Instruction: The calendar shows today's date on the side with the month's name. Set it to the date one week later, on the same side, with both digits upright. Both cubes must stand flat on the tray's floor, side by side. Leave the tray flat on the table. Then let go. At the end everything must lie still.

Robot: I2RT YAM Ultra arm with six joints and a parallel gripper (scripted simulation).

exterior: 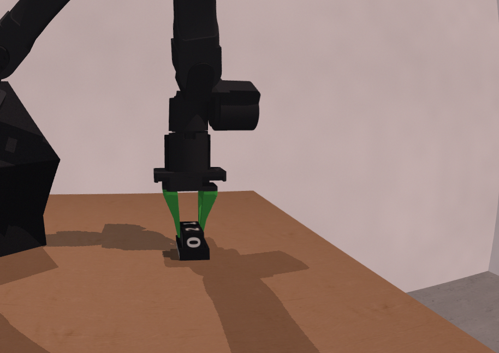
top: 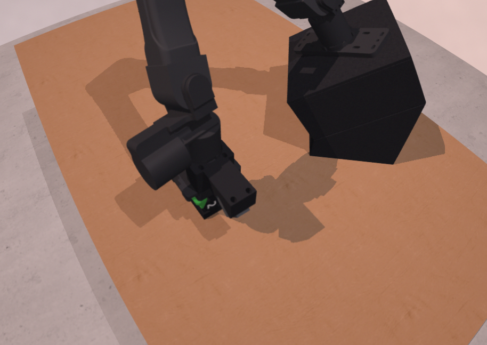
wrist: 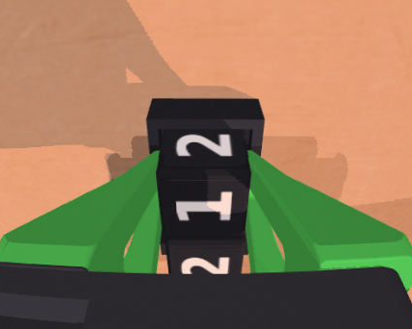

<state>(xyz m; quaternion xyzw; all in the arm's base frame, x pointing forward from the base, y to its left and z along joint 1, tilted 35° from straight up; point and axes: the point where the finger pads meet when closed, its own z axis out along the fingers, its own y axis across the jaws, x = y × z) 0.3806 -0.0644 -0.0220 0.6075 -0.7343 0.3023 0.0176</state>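
My hand is 1 cm past the black tray, 2 cm to the left of it and 2 cm above it.
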